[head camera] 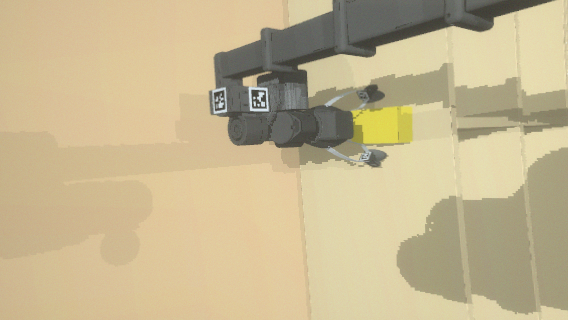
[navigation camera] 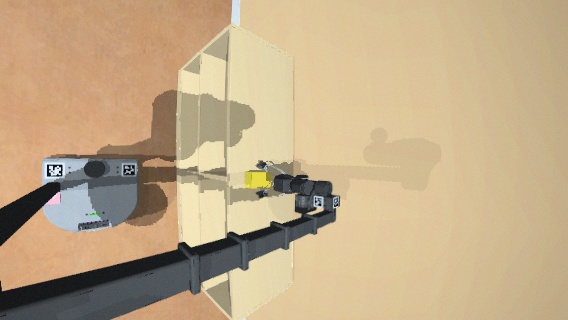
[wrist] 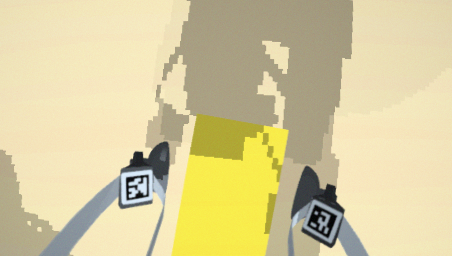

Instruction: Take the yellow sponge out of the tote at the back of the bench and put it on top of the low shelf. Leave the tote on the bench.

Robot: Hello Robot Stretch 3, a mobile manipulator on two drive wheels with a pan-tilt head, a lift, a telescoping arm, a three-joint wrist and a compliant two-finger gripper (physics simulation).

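Seen in the pictures: gripper, fingertip midpoint: [head camera: 379, 126] [navigation camera: 258, 179]; robot's base at its link origin: [navigation camera: 95, 168].
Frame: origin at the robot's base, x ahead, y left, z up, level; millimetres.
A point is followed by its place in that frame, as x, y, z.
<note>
The yellow sponge [head camera: 390, 126] @(-17, -481, 656) [navigation camera: 255, 180] @(-21, -485, 656) [wrist: 220, 210] lies on the pale top board of the low shelf [head camera: 360, 240] @(205, -596, 611) [navigation camera: 260, 85] @(377, -534, 611) [wrist: 75, 75]. My gripper [head camera: 376, 126] @(-21, -527, 624) [navigation camera: 262, 179] @(-21, -527, 624) [wrist: 232, 172] @(-21, -527, 624) is open around it, one finger on each side. In the wrist view a gap shows between each fingertip and the sponge. The near end of the sponge is cut off by the lower edge of the wrist view, and the gripper body hides part of it in the head view. The tote and the bench do not show in these views.
My telescoping arm [head camera: 400, 25] @(-87, -247, 978) [navigation camera: 215, 265] @(-103, -147, 980) reaches across above the shelf. The shelf's open compartments face the robot base [navigation camera: 90, 195] @(-108, 15, 160), which stands on the brown floor [navigation camera: 100, 75] @(459, 1, 1). A plain tan surface [head camera: 150, 280] @(231, -782, 971) [navigation camera: 425, 250] @(-246, -806, 1192) lies beyond the shelf's far edge. Arm and robot shadows fall across the shelf.
</note>
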